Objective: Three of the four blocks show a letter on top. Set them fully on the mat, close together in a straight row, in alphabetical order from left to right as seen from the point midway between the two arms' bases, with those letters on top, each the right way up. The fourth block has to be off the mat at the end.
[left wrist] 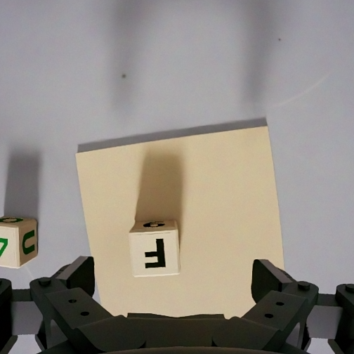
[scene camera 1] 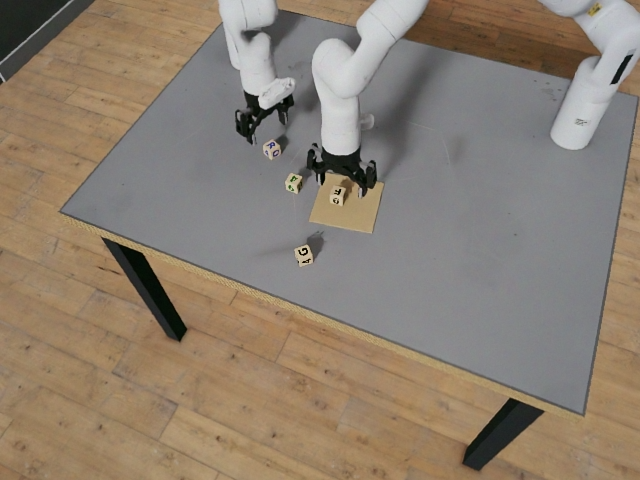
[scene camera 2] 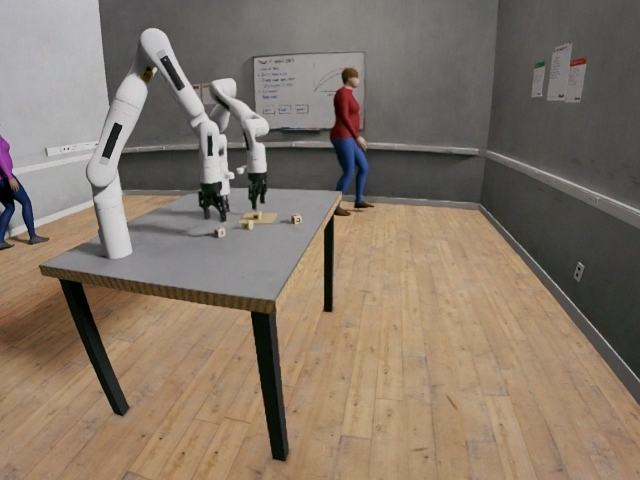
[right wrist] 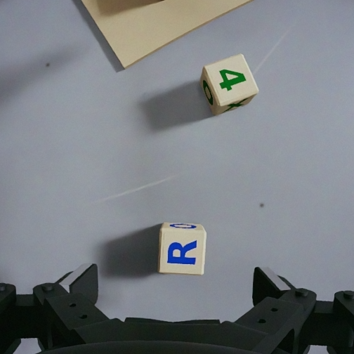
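Where they show: left gripper, fingertip midpoint: [scene camera 1: 341, 188] [scene camera 2: 259, 206]; right gripper, fingertip midpoint: [scene camera 1: 268, 133] [scene camera 2: 215, 221]; left arm's base, origin of the base link: [scene camera 1: 569, 135] [scene camera 2: 221, 193]; right arm's base, origin of the base link: [scene camera 2: 119, 253].
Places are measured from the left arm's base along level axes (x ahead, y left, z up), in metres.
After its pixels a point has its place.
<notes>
The F block [scene camera 1: 337, 196] {x 0.350, y -0.484, z 0.033 m} [scene camera 2: 257, 215] {x 0.343, y -0.502, z 0.025 m} [left wrist: 155, 250] sits on the tan mat [scene camera 1: 356, 219] {x 0.379, y -0.433, z 0.004 m} [scene camera 2: 270, 219] {x 0.393, y -0.488, z 0.004 m} [left wrist: 225, 190] [right wrist: 135, 40], F upside down in the left wrist view. My left gripper [scene camera 1: 340, 188] {x 0.345, y -0.476, z 0.055 m} [scene camera 2: 258, 204] {x 0.345, y -0.476, z 0.055 m} [left wrist: 173, 276] is open above the mat, its F block left of centre between the fingers in the wrist view. The R block [scene camera 1: 271, 149] {x 0.253, y -0.671, z 0.029 m} [scene camera 2: 220, 232] {x 0.250, y -0.688, z 0.019 m} [right wrist: 182, 250] lies off the mat. My right gripper [scene camera 1: 268, 132] {x 0.233, y -0.682, z 0.060 m} [scene camera 2: 215, 219] {x 0.233, y -0.682, z 0.060 m} [right wrist: 174, 283] is open above the table, near R, which appears sideways. The G block [scene camera 1: 303, 255] {x 0.512, y -0.511, z 0.030 m} [scene camera 2: 295, 219] {x 0.503, y -0.532, z 0.020 m} is off the mat.
The fourth block [scene camera 1: 294, 183] {x 0.337, y -0.587, z 0.029 m} [scene camera 2: 248, 225] {x 0.334, y -0.608, z 0.019 m} [left wrist: 18, 242] [right wrist: 230, 82], a green 4 on top, lies off the mat, between it and the R block. The grey table [scene camera 1: 465, 258] {x 0.413, y -0.192, z 0.000 m} [scene camera 2: 206, 268] {x 0.295, y -0.939, z 0.000 m} carries both arms. G lies nearest the table's front edge in scene camera 1.
</notes>
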